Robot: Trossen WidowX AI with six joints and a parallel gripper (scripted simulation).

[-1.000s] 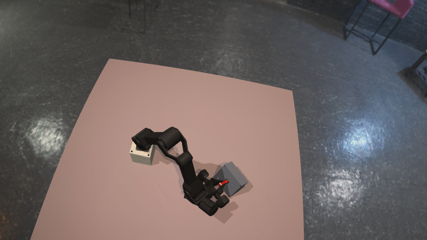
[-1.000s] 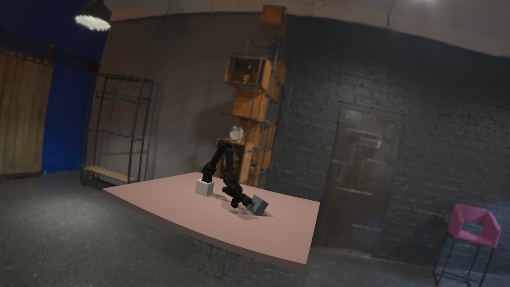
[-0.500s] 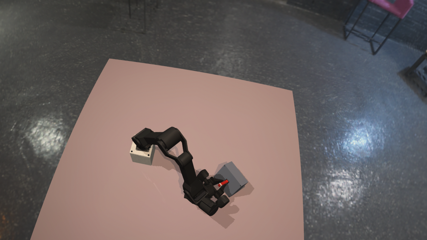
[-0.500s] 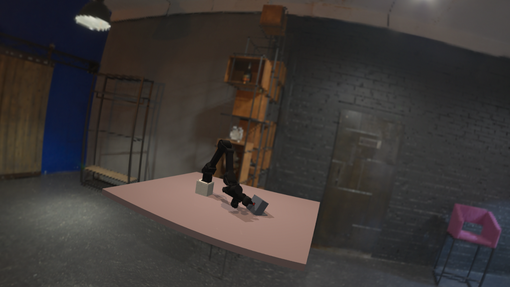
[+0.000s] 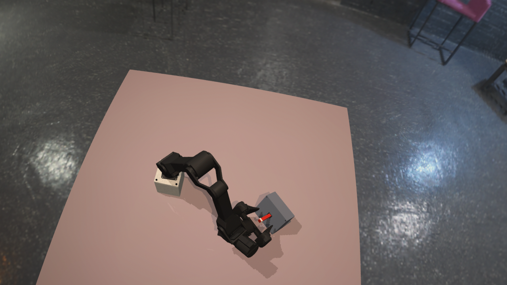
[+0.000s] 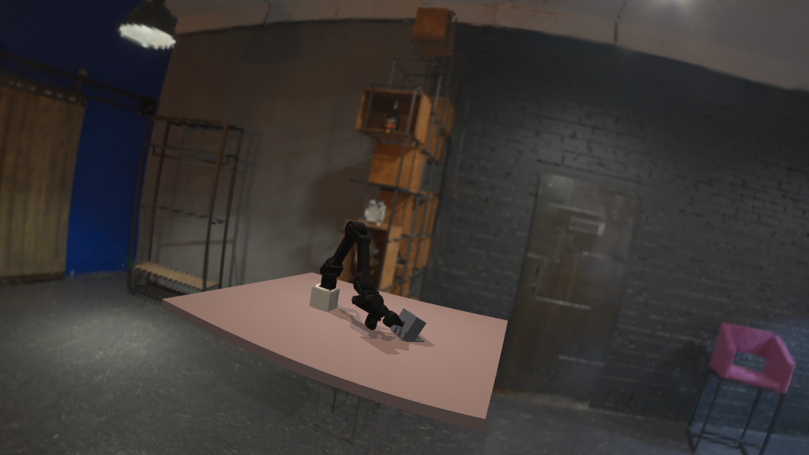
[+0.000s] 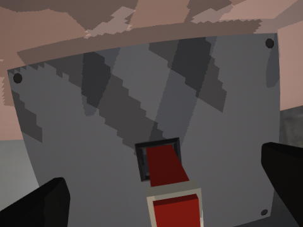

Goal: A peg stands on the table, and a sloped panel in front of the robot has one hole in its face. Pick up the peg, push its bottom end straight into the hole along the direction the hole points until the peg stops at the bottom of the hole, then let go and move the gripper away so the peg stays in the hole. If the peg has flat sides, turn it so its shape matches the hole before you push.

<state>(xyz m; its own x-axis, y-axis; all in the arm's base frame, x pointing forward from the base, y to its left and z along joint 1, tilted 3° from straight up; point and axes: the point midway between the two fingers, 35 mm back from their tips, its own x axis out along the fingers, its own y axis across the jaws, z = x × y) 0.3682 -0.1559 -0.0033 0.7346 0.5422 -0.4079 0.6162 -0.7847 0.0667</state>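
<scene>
Now: gripper tip 1 cm past the red square peg and 1 cm to the left of it. From my gripper tip the other things lie so: grey sloped panel 4 cm ahead, 3 cm to the left, 2 cm below.
</scene>
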